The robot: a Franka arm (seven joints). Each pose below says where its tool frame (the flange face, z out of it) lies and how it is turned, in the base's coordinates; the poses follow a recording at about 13 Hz.
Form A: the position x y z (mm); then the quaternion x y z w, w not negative.
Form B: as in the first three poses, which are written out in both.
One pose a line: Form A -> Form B
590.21 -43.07 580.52 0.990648 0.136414 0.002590 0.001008 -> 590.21 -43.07 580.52 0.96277 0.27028 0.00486 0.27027 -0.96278 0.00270
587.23 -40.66 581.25 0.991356 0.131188 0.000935 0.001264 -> 587.23 -40.66 581.25 0.96558 0.26011 0.00152 0.26011 -0.96558 0.00275
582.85 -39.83 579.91 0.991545 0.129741 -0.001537 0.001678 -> 582.85 -39.83 579.91 0.96633 0.25728 -0.00348 0.25729 -0.96633 0.00293
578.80 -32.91 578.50 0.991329 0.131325 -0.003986 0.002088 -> 578.80 -32.91 578.50 0.96548 0.26036 -0.00845 0.26039 -0.96550 0.00309
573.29 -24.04 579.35 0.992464 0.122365 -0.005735 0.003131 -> 573.29 -24.04 579.35 0.96999 0.24285 -0.01215 0.24292 -0.97003 0.00481
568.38 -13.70 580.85 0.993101 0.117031 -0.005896 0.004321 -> 568.38 -13.70 580.85 0.97254 0.23240 -0.01272 0.23250 -0.97257 0.00720
